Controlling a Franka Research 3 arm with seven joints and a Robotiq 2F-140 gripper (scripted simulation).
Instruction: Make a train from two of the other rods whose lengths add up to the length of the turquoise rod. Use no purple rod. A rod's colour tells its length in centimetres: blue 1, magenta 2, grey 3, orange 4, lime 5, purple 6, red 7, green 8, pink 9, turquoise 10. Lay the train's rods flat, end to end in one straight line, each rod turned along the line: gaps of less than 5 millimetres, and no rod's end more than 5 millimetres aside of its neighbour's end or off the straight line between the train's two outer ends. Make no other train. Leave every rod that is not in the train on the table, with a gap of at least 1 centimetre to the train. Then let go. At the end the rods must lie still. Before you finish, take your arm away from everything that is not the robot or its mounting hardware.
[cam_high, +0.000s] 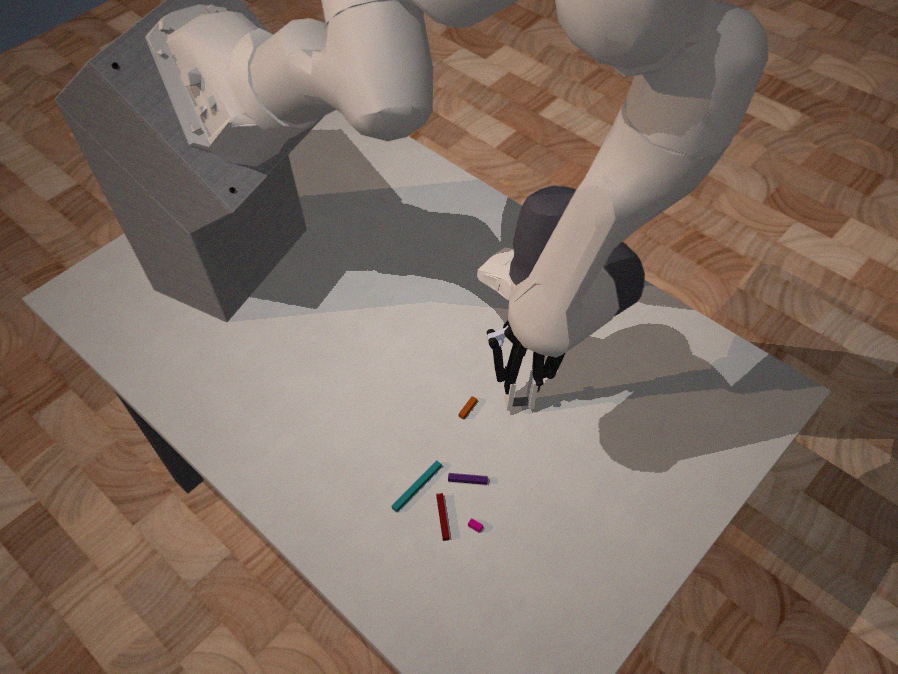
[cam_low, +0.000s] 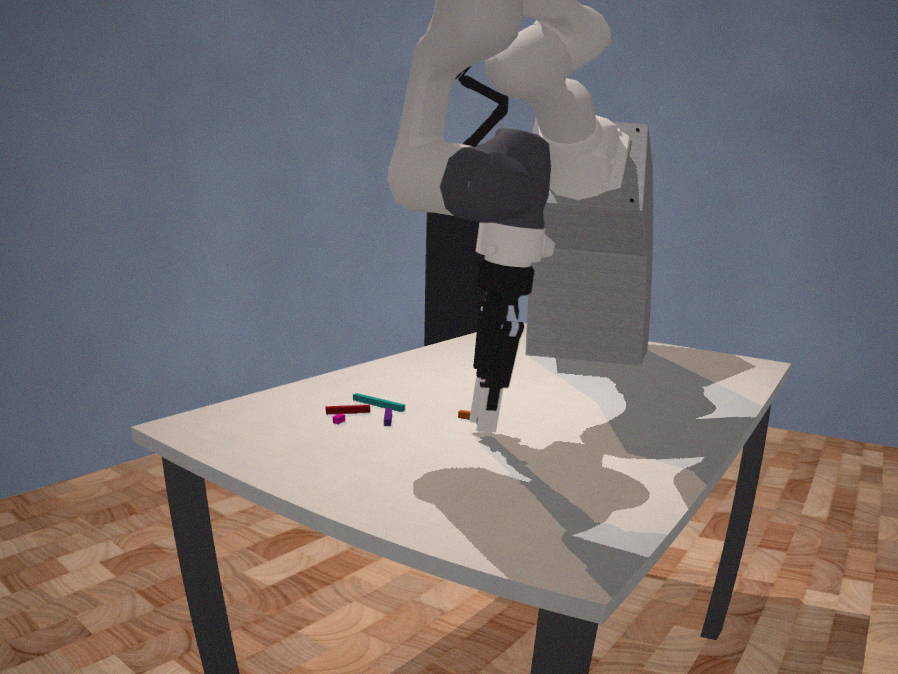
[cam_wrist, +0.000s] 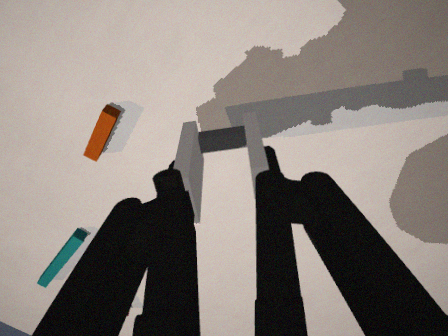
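Now: the grey rod 3 cm below my hand. Round my hand: turquoise rod: 22 cm to the right, 4 cm below; then purple rod: 15 cm to the right, 4 cm below, 4 cm ahead; then orange rod: 7 cm to the right, 5 cm behind, 4 cm below.
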